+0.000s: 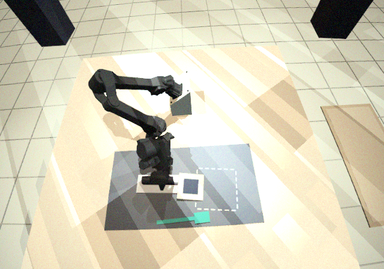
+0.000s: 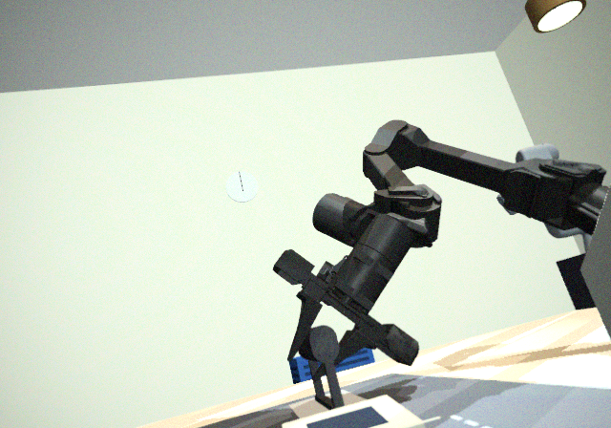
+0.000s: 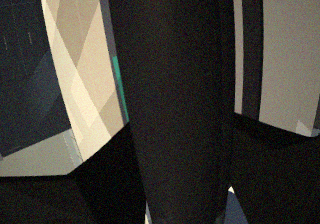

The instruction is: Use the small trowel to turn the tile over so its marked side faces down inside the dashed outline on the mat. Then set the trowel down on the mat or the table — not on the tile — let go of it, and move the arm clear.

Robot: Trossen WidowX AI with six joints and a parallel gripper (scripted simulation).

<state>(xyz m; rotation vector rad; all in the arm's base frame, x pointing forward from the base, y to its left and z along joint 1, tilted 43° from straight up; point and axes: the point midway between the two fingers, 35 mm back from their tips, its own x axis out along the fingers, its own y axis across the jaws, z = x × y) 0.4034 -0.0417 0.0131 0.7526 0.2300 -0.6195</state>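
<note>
My gripper tip is now 11 cm to the right of the tile, 5 cm above it and 2 cm past it. Also, from my gripper tip: grey mat (7 cm to the left, 7 cm below, 3 cm behind); then arrow (11 cm to the left, 11 cm ahead, 5 cm below); then trowel (3 cm behind, 1 cm below).
</note>
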